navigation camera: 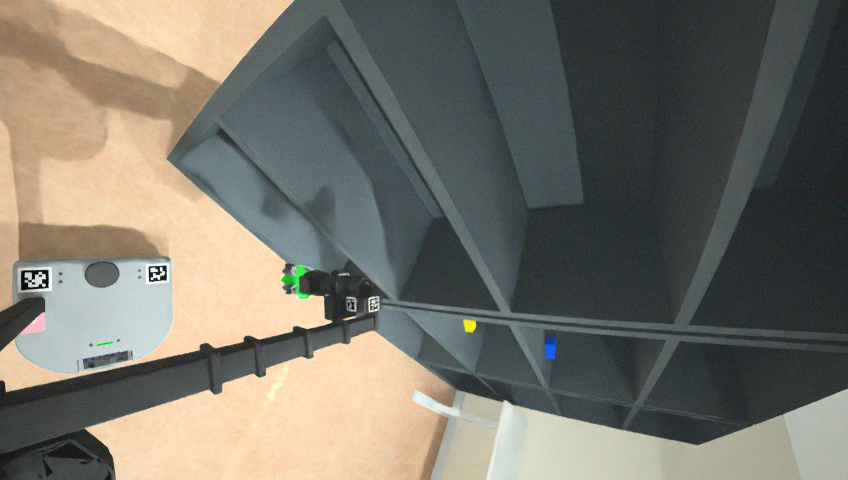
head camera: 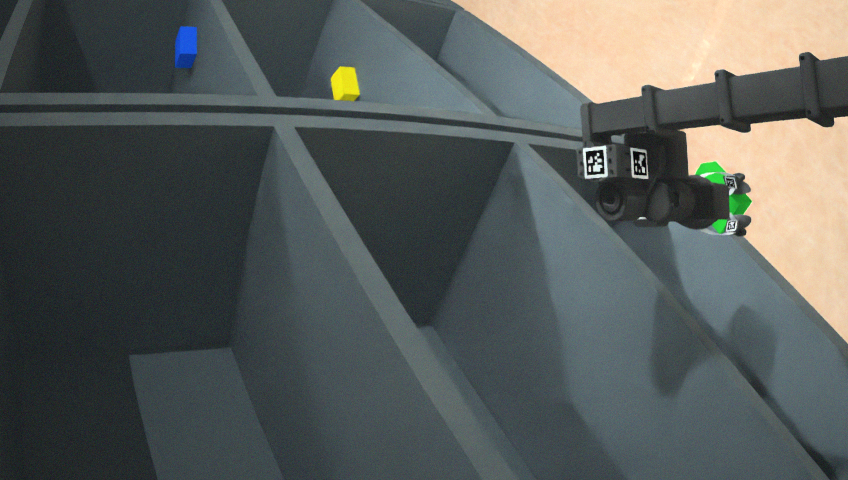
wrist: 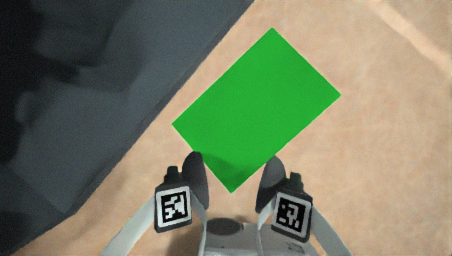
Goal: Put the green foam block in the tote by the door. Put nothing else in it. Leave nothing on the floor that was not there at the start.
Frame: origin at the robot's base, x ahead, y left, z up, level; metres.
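Seen in the pictures: gripper, fingertip midpoint: (navigation camera: 286, 278) (head camera: 743, 204); robot's base at its link origin: (navigation camera: 102, 273).
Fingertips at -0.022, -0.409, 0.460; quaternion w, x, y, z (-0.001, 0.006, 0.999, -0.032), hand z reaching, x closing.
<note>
Offsets run from my fingertips to a thing's middle, as dx, dy, dz.
The green foam block @(-0.013, -0.045, +0.004) (head camera: 737, 205) (navigation camera: 291, 280) (wrist: 257, 105) is held between the fingertips of my gripper (head camera: 741, 202) (navigation camera: 287, 280) (wrist: 233, 173), which is shut on one corner end of it. In the wrist view the block sits askew, with its long part reaching out past the fingers. It is held up above the floor, close beside the edge of the grey shelf unit. The tote by the door does not show clearly in any view.
The large dark grey shelf unit (head camera: 148, 118) (navigation camera: 465, 240) (wrist: 165, 35) stands right beside the gripper. A blue block @(-0.447, -1.062, +0.554) (head camera: 186, 46) (navigation camera: 550, 347) and a yellow block @(-0.361, -1.052, +0.097) (head camera: 345, 83) (navigation camera: 469, 325) are in its compartments. My base (navigation camera: 95, 309) is at the left in the navigation view.
</note>
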